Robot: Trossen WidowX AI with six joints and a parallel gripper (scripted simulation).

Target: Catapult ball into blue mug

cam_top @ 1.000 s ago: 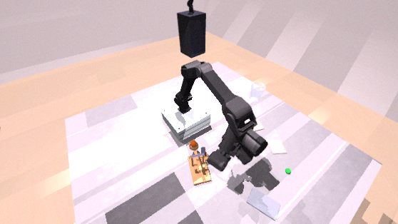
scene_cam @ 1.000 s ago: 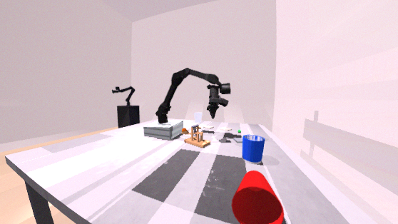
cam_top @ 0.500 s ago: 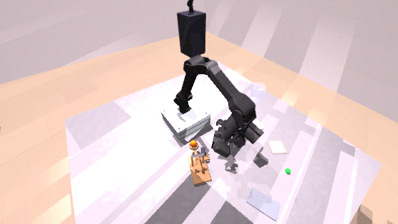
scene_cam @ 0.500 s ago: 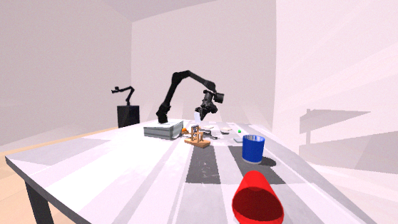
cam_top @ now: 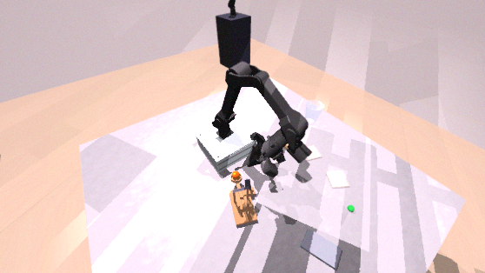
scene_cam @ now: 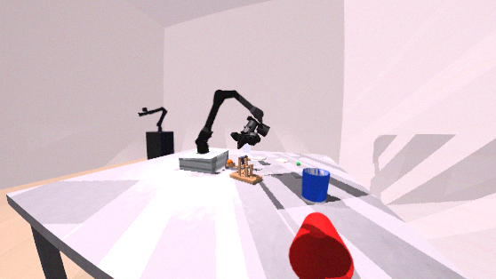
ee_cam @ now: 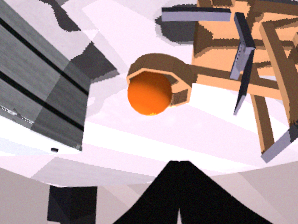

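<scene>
The orange ball is 7 cm below my gripper tip, 3 cm to the right of it and 3 cm behind it. The rest, counted from my gripper tip: flat grey plate: 35 cm ahead, 12 cm below, 2 cm to the left; wooden catapult: 8 cm below, 5 cm to the right, 3 cm ahead; wooden block: 29 cm to the left, 12 cm below, 2 cm behind.
</scene>
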